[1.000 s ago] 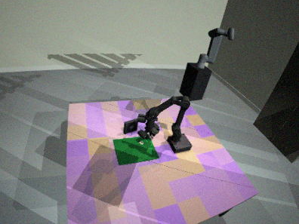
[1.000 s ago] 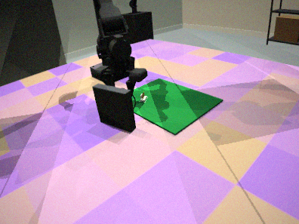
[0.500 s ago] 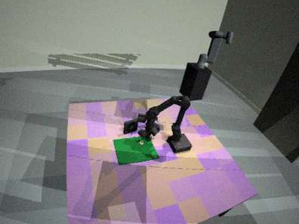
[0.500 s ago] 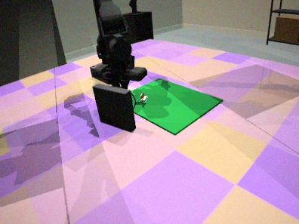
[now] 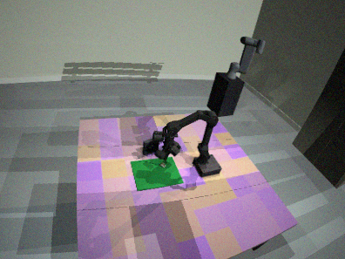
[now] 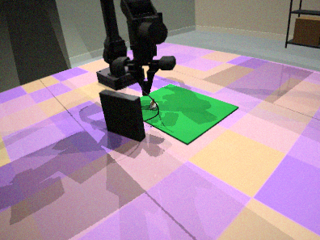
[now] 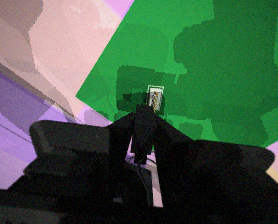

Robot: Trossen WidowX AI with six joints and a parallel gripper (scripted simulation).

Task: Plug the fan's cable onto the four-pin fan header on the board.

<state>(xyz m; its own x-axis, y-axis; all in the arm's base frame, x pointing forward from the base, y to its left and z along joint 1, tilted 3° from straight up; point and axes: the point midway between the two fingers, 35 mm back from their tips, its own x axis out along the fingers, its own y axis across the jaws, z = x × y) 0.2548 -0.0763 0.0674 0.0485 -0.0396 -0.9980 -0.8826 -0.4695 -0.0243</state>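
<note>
Now: the white four-pin header 10 mm ahead of my gripper tip, 10 mm to the left of it and 70 mm below it. The rest, counted from my gripper tip: dark plug 10 mm to the right, 10 mm above; then black fan block 50 mm ahead, 130 mm to the right, 10 mm below; then green board 80 mm ahead, 50 mm to the left, 80 mm below.
</note>
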